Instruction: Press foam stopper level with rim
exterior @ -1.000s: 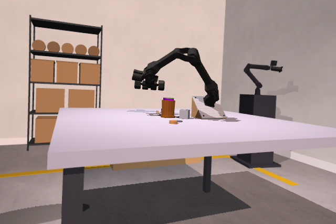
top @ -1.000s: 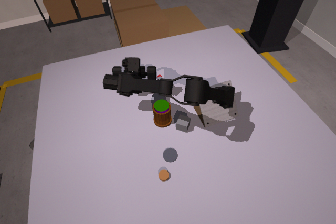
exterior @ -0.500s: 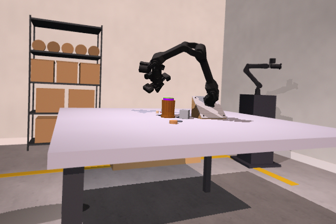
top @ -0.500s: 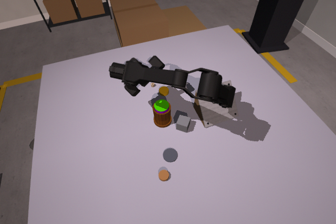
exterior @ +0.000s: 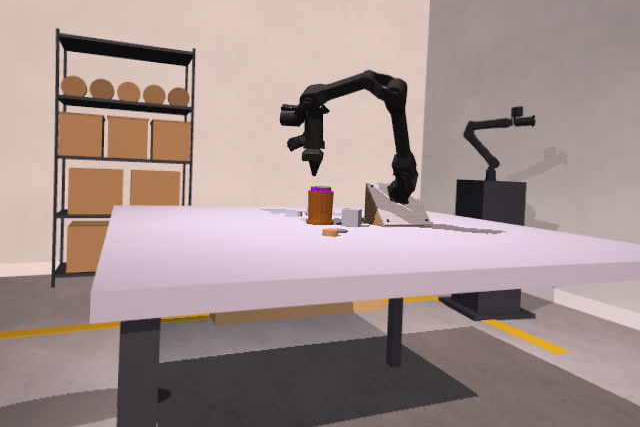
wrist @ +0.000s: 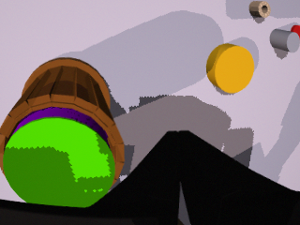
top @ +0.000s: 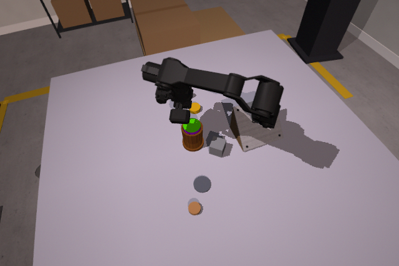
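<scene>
Now: the bright green foam stopper 1 cm behind my hand, 5 cm to the left of it and 8 cm below it. The rest, counted from my hand: orange disc 3 cm ahead, 31 cm to the left, 17 cm below; then grey cube 10 cm behind, 11 cm to the left, 15 cm below; then dark grey disc 1 cm behind, 23 cm to the left, 18 cm below.
</scene>
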